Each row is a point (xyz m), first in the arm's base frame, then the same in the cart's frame.
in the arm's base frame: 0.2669 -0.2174 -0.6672
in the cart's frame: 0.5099 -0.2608 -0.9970
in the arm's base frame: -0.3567 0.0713 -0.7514
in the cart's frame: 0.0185 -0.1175 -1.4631
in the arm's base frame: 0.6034 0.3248 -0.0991
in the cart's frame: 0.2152 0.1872 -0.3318
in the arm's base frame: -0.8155 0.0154 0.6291
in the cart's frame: -1.1349 -0.6228 -0.7324
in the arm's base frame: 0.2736 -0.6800 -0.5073
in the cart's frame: 0.5754 -0.7332 -0.8869
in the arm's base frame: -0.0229 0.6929 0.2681
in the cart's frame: -0.5819 0.2920 -0.4587
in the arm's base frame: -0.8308 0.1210 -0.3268
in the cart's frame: -0.5963 -0.2896 -1.4563
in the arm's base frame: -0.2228 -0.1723 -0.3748
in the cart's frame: -0.0334 -0.4079 -1.0997
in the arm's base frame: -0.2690 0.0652 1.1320
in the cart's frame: -1.0711 -0.5708 0.0074
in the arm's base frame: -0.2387 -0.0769 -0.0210
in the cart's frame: -0.2942 -0.4102 -0.8419
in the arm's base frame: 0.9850 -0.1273 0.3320
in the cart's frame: 0.3779 -0.2534 0.2297
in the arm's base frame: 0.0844 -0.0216 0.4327
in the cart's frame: -0.3612 -0.3940 -0.2864
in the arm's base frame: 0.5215 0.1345 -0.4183
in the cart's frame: 0.4178 0.0684 -0.6312
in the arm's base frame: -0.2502 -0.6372 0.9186
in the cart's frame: -0.6859 -1.1726 -0.1620
